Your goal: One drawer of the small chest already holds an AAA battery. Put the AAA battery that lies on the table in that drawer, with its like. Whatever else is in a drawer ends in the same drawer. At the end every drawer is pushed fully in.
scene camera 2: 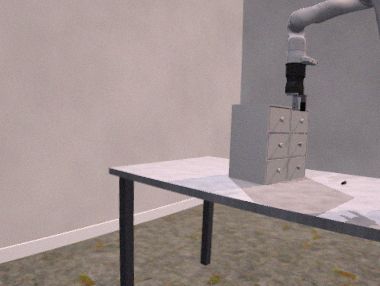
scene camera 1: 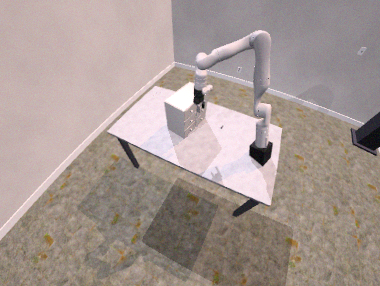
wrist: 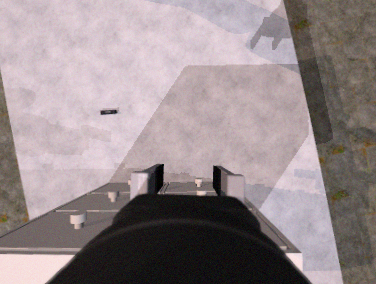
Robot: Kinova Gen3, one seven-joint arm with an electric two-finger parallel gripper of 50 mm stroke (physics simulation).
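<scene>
The small chest (scene camera 1: 176, 118) (scene camera 2: 248, 145) (wrist: 30, 267) stands on the table, with three rows of drawers in two columns. All drawer fronts that show look pushed in, and their contents are hidden. The loose AAA battery (scene camera 1: 222, 127) (scene camera 2: 343, 182) (wrist: 109, 112) is small and dark and lies on the table in front of the chest, apart from it. My gripper (scene camera 1: 201, 106) (scene camera 2: 299, 107) (wrist: 188, 175) is open and empty, pointing down near the top of the chest's drawer side. In the wrist view its body hides one top knob.
The table (scene camera 1: 137, 117) (scene camera 2: 165, 172) (wrist: 55, 60) carries the chest and the arm's black base (scene camera 1: 261, 153). White knobs, such as a top one (scene camera 2: 282, 119) (wrist: 78, 218), stick out from the drawer fronts. A dark post (scene camera 1: 371, 134) stands on the floor away from the table.
</scene>
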